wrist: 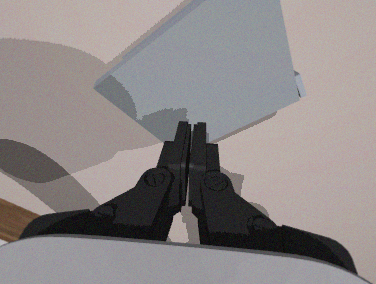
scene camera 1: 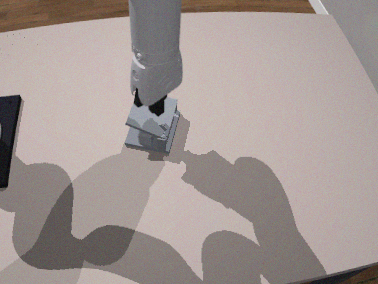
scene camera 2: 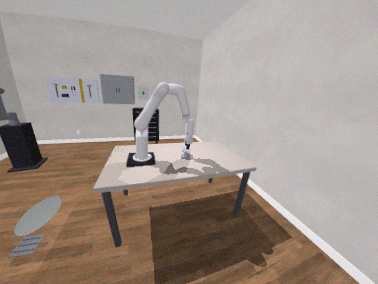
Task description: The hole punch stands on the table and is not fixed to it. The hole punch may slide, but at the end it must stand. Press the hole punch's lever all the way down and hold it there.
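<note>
The grey-blue hole punch (scene camera 1: 172,142) (scene camera 2: 185,156) stands upright on the table. Its plate-like lever (scene camera 1: 167,111) (wrist: 215,60) is tilted; in the scene camera 1 view a gap shows between the lever's near edge and the base. My gripper (scene camera 1: 148,107) (scene camera 2: 188,147) (wrist: 192,141) is shut and empty, with its fingertips pointing down at the lever's far part. In the wrist view the tips overlap the lever's lower corner. Whether they touch it is hard to tell. The wrist view hides the base largely under the lever.
The table (scene camera 1: 275,90) (scene camera 2: 112,175) bears the arm's black base plate (scene camera 1: 11,145) (scene camera 2: 131,161), left of the hole punch in both scene views. Dark arm shadows lie across the table in front of the hole punch. A wall (scene camera 2: 290,100) stands beyond the table's right side.
</note>
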